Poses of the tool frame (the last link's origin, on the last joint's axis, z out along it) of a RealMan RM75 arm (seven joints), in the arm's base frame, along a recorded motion.
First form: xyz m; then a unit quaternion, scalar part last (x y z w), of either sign.
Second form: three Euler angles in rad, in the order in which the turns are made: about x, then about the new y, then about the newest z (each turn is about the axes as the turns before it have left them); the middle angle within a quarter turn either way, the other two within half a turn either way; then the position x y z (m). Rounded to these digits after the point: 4 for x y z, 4 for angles.
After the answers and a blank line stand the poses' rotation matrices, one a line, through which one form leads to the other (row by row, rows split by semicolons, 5 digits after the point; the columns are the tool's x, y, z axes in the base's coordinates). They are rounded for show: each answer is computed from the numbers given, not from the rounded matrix.
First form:
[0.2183 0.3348 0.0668 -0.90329 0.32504 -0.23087 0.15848]
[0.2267 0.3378 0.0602 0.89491 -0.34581 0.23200 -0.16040]
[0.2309 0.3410 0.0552 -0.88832 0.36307 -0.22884 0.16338]
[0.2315 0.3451 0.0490 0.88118 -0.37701 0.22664 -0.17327]
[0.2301 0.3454 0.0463 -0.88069 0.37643 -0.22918 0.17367]
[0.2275 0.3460 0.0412 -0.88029 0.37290 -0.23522 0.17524]
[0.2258 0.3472 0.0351 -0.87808 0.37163 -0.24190 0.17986]
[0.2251 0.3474 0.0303 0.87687 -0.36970 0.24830 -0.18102]
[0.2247 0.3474 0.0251 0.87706 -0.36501 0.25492 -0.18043]
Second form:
[-2.9814 0.5470 0.6458 0.2183 0.3348 0.0668]
[-2.9921 0.5541 0.6949 0.2267 0.3378 0.0602]
[-2.9952 0.5530 0.7344 0.2309 0.3410 0.0552]
[-2.9823 0.5587 0.7628 0.2315 0.3451 0.0490]
[-2.9832 0.5638 0.7619 0.2301 0.3454 0.0463]
[-2.9822 0.5762 0.7541 0.2275 0.3460 0.0412]
[-2.9768 0.5926 0.7503 0.2258 0.3472 0.0351]
[-2.9780 0.6057 0.7468 0.2251 0.3474 0.0303]
[-2.9810 0.6173 0.7374 0.2247 0.3474 0.0251]

0.68210 -0.51403 0.52011; -0.66039 -0.73847 0.13622; 0.31406 -0.43639 -0.84317
0.65318 -0.54451 0.52617; -0.69336 -0.70937 0.12663; 0.30430 -0.44754 -0.84090
0.63162 -0.57027 0.52521; -0.71983 -0.68297 0.12410; 0.28793 -0.45644 -0.84188
0.61300 -0.58589 0.53007; -0.74297 -0.65568 0.13447; 0.26877 -0.47625 -0.83722
0.61155 -0.58343 0.53442; -0.74264 -0.65628 0.13336; 0.27292 -0.47844 -0.83463
0.61124 -0.57408 0.54482; -0.73896 -0.66047 0.13310; 0.28343 -0.48395 -0.82793
0.60675 -0.56563 0.55850; -0.73966 -0.65908 0.13607; 0.29113 -0.49566 -0.81827
0.60334 -0.55846 0.56930; -0.73825 -0.66111 0.13387; 0.30161 -0.50105 -0.81116
0.60357 -0.54828 0.57887; -0.73226 -0.66843 0.13040; 0.31544 -0.50259 -0.80492

